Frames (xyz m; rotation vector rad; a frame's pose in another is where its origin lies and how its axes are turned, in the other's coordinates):
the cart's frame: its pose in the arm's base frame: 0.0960 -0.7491 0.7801 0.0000 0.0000 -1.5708
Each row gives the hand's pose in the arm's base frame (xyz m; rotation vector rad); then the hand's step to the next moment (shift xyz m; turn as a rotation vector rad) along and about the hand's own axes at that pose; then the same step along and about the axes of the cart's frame.
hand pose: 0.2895 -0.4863 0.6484 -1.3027 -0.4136 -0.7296
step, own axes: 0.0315 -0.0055 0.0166 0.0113 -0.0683 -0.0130
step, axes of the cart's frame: -0.0076 0.0207 0.0285 0.0216 -0.0407 0.0533
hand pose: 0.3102 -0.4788 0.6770 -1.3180 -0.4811 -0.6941
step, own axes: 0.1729 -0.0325 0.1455 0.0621 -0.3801 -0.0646
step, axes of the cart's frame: -0.1068 0.1094 0.1695 0.1125 -0.2264 0.2977
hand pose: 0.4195 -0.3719 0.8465 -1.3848 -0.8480 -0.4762
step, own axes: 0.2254 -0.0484 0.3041 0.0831 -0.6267 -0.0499
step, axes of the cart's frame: -0.3280 0.0334 0.1921 0.1340 -0.3989 0.4744
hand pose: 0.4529 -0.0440 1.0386 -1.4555 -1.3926 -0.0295
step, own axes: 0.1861 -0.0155 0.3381 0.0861 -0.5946 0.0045
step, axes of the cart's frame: -0.3519 -0.1583 -0.0162 0.0875 -0.4078 0.4325
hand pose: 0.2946 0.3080 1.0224 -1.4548 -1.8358 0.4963
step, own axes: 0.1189 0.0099 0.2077 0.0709 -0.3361 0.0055
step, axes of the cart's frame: -0.1441 -0.1581 -0.1077 0.0280 -0.2348 0.2492
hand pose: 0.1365 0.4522 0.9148 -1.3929 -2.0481 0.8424
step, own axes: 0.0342 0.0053 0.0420 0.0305 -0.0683 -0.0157
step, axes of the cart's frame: -0.0251 -0.0382 -0.0296 -0.0128 -0.0411 0.0631
